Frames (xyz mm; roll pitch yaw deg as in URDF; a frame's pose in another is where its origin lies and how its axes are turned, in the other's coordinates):
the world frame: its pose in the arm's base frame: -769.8 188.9 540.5 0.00 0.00 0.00
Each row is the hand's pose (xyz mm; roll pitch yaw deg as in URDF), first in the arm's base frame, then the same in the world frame.
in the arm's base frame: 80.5 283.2 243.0 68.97 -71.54 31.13
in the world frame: 850.3 94.3 -297.5 68.97 -71.54 31.13
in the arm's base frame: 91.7 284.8 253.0 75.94 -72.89 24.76
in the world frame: 861.5 95.9 -287.5 75.94 -72.89 24.76
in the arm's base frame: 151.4 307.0 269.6 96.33 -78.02 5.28
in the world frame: 921.2 118.1 -270.9 96.33 -78.02 5.28
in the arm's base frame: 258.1 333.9 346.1 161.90 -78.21 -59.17
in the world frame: 1027.9 145.0 -194.4 161.90 -78.21 -59.17
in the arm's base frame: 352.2 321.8 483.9 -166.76 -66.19 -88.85
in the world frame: 1122.0 132.9 -56.6 -166.76 -66.19 -88.85
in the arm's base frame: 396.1 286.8 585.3 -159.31 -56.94 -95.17
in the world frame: 1165.9 97.9 44.8 -159.31 -56.94 -95.17
